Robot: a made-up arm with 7 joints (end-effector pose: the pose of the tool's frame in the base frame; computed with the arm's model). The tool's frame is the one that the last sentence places.
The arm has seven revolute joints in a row. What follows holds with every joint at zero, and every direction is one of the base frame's.
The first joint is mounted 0.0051 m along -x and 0.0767 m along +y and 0.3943 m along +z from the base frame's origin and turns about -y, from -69.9 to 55 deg.
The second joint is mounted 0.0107 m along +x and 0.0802 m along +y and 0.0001 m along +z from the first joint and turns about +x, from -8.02 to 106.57 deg.
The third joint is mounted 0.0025 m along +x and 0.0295 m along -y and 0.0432 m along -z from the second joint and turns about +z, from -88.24 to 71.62 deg.
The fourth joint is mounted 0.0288 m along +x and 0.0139 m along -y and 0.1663 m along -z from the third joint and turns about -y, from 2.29 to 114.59 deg.
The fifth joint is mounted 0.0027 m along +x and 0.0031 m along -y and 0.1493 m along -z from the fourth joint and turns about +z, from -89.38 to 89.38 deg.
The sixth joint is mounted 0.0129 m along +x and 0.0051 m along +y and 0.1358 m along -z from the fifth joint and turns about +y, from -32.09 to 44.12 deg.
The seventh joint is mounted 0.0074 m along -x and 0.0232 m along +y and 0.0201 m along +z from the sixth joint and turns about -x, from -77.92 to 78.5 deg.
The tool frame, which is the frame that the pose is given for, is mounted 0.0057 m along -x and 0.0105 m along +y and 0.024 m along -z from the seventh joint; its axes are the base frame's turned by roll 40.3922, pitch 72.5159 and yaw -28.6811 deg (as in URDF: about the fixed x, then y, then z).
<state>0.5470 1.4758 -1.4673 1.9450 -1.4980 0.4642 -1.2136</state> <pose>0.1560 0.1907 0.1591 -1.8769 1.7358 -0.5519</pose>
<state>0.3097 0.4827 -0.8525 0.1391 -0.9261 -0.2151 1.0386</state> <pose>0.1991 0.2998 -0.0470 1.0505 0.5854 -2.7556</pose>
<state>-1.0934 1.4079 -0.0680 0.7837 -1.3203 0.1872 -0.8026</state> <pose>0.0209 0.5071 0.1021 -1.8003 0.5087 1.2674</pose>
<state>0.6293 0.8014 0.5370 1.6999 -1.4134 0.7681 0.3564</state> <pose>0.2298 0.3389 0.5460 2.2385 1.1341 1.1703</pose>
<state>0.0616 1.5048 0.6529 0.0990 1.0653 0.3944 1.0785</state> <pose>0.0558 0.6447 0.3577 0.8037 -0.1595 0.4544</pose>
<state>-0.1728 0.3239 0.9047 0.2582 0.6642 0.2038 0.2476</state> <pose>-0.0247 0.3536 -0.0627 0.1753 1.0445 0.5401</pose>
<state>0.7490 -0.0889 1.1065 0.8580 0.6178 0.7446 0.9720</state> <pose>0.3630 0.3010 0.1786 -0.4938 -0.7714 0.0720</pose>
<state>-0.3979 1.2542 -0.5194 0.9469 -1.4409 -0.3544 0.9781</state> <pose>0.1093 0.4485 0.0367 -0.6817 -0.4684 2.3082</pose>
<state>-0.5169 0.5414 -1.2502 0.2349 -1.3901 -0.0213 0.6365</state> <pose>-0.2149 0.2808 -0.0537 -0.2461 0.1066 2.3755</pose>
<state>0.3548 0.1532 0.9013 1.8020 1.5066 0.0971 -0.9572</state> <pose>0.2494 0.3847 0.3130 -0.4566 0.0191 1.1316</pose>
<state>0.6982 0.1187 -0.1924 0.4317 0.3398 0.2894 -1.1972</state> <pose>0.3967 0.1919 0.1446 1.4984 1.0632 0.5714</pose>
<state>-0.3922 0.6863 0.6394 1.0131 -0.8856 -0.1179 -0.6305</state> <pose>0.1543 0.4812 0.1651 2.8731 0.6339 0.1891</pose>
